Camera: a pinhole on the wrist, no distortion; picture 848 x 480 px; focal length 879.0 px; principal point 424.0 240.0 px. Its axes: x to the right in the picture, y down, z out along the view. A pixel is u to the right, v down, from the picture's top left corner.
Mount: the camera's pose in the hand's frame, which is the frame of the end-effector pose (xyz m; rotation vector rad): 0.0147 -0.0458 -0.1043 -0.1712 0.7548 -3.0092
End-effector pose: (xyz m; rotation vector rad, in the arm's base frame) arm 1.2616 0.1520 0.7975 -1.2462 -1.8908 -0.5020
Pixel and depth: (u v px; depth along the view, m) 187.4 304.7 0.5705
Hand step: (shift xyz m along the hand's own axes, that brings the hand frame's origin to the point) 0.2332 -0.3409 0.3605
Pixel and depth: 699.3 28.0 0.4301
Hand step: -0.0703 -0.1640 0.3347
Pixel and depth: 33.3 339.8 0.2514
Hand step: 0.1548 -0.1820 0.0914
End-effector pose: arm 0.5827 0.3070 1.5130 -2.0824 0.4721 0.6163
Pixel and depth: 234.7 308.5 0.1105
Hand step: 0.0511 -0.1037 -0.0139
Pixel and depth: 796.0 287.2 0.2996
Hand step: -0.0767 -0.2080 0.1630
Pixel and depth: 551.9 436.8 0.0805
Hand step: 0.0124 -0.1001 -0.0411
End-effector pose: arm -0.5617 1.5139 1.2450 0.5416 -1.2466 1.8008
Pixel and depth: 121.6 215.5 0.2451
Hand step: 0.1266 -0.1495 0.1053
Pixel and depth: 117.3 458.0 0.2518
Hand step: 0.1314 -0.2135 0.0781
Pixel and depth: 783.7 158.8 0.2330
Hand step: -0.0533 -0.1417 0.1193
